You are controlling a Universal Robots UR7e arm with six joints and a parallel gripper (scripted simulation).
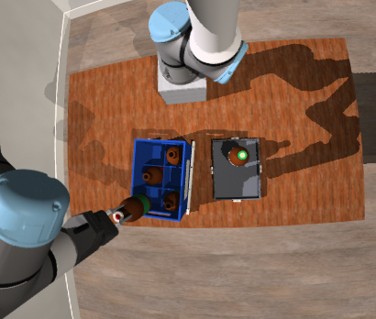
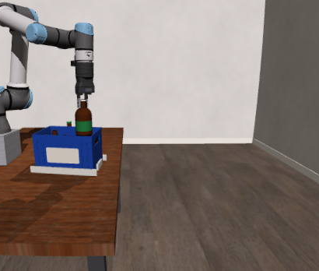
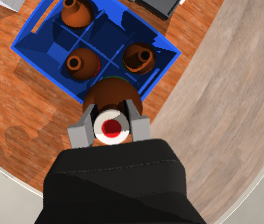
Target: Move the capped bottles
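My hand is 6 cm above the red-capped bottle. Also, from my hand: brown bottle: 22 cm below, 9 cm to the left, 2 cm ahead; blue crate: 23 cm below, 8 cm behind, 6 cm to the left; green-capped bottle: 35 cm to the left, 22 cm below, 13 cm behind.
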